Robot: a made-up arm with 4 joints.
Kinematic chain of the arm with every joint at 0, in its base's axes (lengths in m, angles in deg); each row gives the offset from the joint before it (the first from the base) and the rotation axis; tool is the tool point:
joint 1: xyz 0 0 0.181 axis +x
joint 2: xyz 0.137 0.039 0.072 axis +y
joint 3: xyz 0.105 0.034 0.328 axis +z
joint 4: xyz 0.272 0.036 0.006 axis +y
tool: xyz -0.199 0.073 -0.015
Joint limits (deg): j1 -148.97..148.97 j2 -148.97..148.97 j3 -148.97..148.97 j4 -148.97..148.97
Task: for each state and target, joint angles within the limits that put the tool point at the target. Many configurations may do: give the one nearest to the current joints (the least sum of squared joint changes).
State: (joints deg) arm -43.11 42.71 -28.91 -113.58
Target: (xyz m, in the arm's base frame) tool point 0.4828 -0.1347 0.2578
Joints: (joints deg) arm -51.58 42.33 -62.12 -94.64
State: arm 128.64 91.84 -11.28 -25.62
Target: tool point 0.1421 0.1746 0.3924
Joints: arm 125.54 122.55 -39.00 -43.72
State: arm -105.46 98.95 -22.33 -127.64
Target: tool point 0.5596 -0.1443 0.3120
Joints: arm -112.93 50.23 -37.13 -115.63
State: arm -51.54 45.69 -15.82 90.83
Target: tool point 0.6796 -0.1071 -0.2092
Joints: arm -46.21 86.30 4.14 119.61
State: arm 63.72 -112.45 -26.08 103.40
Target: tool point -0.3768 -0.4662 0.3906
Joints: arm 67.59 -87.57 -30.47 101.68
